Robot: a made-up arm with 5 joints.
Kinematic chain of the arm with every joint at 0, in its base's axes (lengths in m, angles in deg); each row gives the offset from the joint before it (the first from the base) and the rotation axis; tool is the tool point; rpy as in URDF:
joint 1: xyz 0 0 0.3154 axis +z
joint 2: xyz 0 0 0 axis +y
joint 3: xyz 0.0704 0 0.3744 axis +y
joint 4: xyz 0.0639 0 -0.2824 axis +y
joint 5: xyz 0.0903 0 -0.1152 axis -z
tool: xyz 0 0 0 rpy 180 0 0
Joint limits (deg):
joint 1: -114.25..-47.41
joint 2: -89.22..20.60
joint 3: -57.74..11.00
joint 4: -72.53..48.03
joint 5: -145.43..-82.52
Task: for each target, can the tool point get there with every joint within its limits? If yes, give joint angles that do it. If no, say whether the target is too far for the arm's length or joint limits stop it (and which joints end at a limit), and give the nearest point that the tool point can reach.
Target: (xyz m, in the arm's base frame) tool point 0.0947 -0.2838 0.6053
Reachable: yes | joints -71.55 -30.83 -37.30 24.77 -100.40
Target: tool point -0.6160 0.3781 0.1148
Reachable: no: joint limits stop it (at a limit: joint 1, joint 2, joint 3, joint 4) | nearest point -0.2815 0.3062 0.6939 | short by 0.673 m
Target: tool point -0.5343 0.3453 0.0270
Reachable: no: joint limits stop it (at a limit: joint 1, joint 2, joint 3) | nearest point -0.0123 -0.0274 0.2408 | short by 0.676 m
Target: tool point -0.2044 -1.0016 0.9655
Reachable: no: too far | nearest point -0.0992 -0.4861 0.6309 | short by 0.624 m
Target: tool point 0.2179 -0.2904 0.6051
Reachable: yes | joints -53.11 -20.28 -43.51 19.15 -104.83
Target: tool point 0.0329 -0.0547 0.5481
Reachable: yes | joints -59.01 -76.36 0.20 -9.58 -129.24
